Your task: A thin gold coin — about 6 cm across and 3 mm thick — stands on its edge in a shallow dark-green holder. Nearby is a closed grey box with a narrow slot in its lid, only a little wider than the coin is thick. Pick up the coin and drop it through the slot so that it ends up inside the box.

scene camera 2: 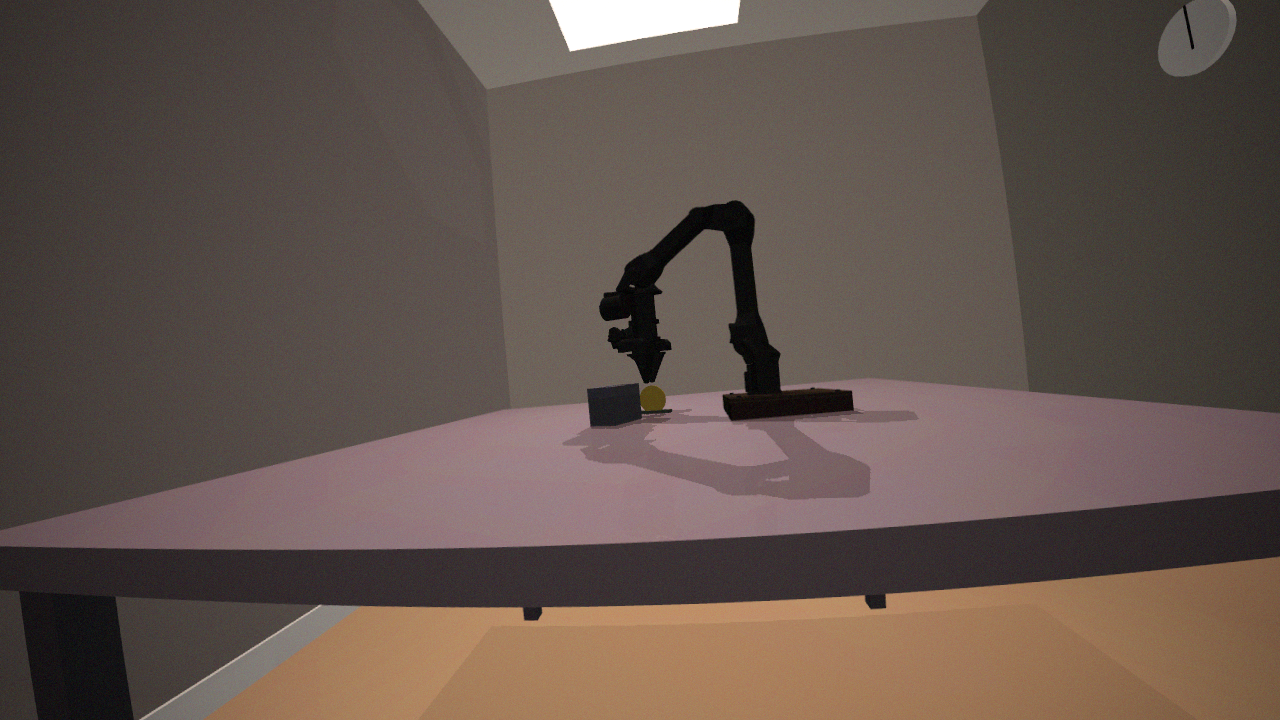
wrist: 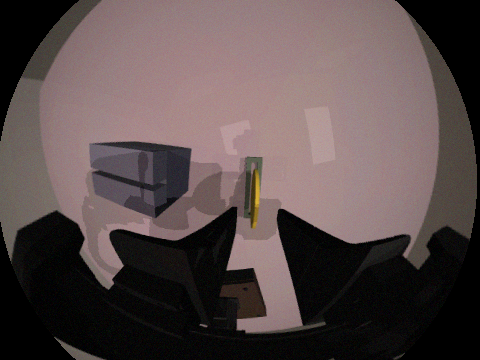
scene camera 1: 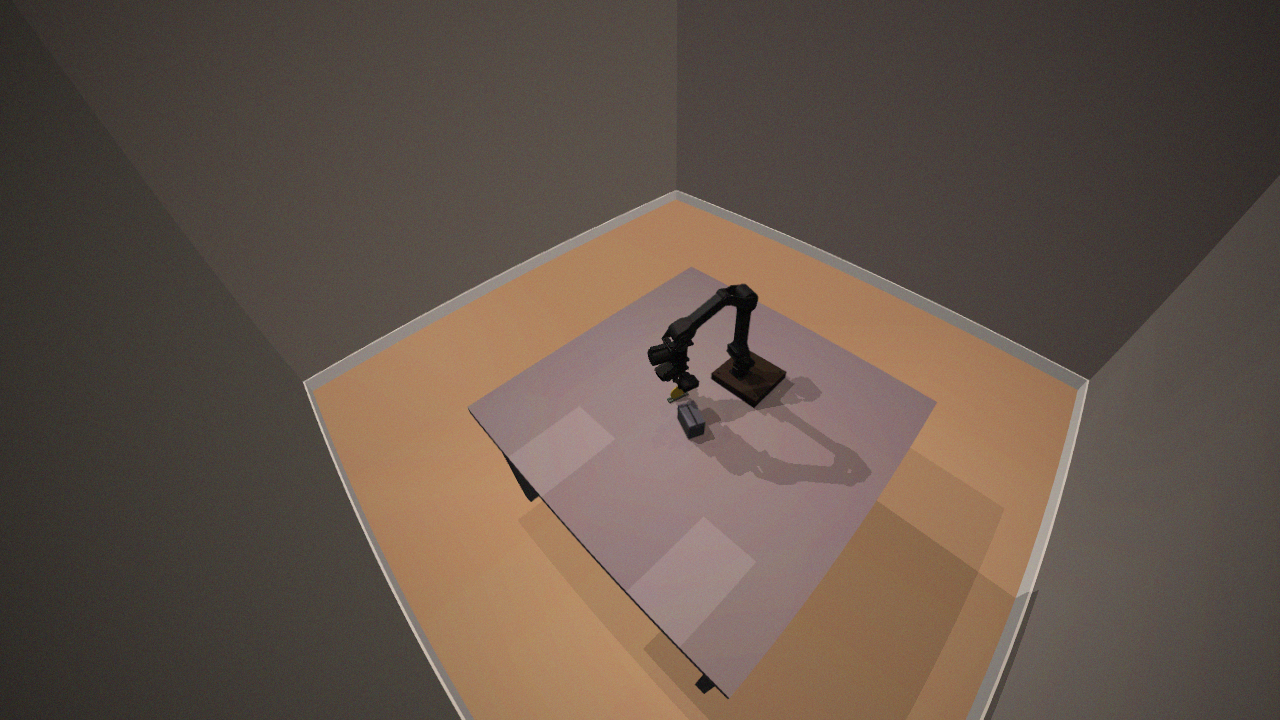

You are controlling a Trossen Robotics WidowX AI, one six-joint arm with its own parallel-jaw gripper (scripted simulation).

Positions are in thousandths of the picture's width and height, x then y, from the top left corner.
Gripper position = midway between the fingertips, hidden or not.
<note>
In view: my gripper (scene camera 2: 507,531).
My gripper also shows in the wrist view (wrist: 536,593) and in scene camera 1 (scene camera 1: 529,535).
</note>
